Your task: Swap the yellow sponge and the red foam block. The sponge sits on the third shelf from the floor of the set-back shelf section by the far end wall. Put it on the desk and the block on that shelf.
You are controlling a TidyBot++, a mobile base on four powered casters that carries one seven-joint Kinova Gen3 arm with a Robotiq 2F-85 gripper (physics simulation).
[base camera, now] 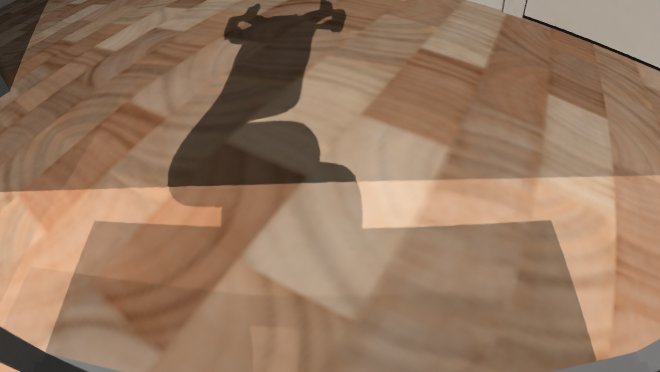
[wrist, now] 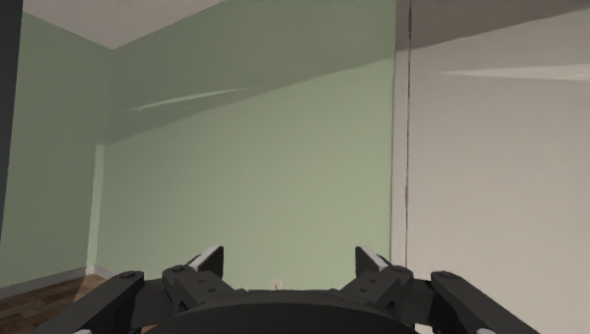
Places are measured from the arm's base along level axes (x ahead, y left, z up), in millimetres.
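Pixels of known places: gripper, fingertip midpoint: point(wrist: 289, 261).
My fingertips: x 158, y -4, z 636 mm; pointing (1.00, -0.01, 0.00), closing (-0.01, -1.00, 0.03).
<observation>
Behind a point stands the place of what it marks.
My gripper point(wrist: 289, 261) {x 158, y -4, z 636 mm} is open, with its two fingertips wide apart at the bottom of the wrist view and no object between them. It faces a green wall. The yellow sponge, the red foam block, the desk and the shelf section do not show in either view.
In the wrist view a green wall point(wrist: 250, 190) {x 1600, y 265, z 594 mm} meets a pale door or panel point(wrist: 500, 175) {x 942, y -853, z 733 mm} at the right. A dark upright edge point(wrist: 7, 100) {x 788, y 931, z 907 mm} stands at the far left. The base camera shows wooden floor point(base camera: 425, 150) {x 492, y -115, z -396 mm}, the arm's shadow and a pale panel point(base camera: 600, 25) {x 994, y -763, z -333 mm} at the upper right.
</observation>
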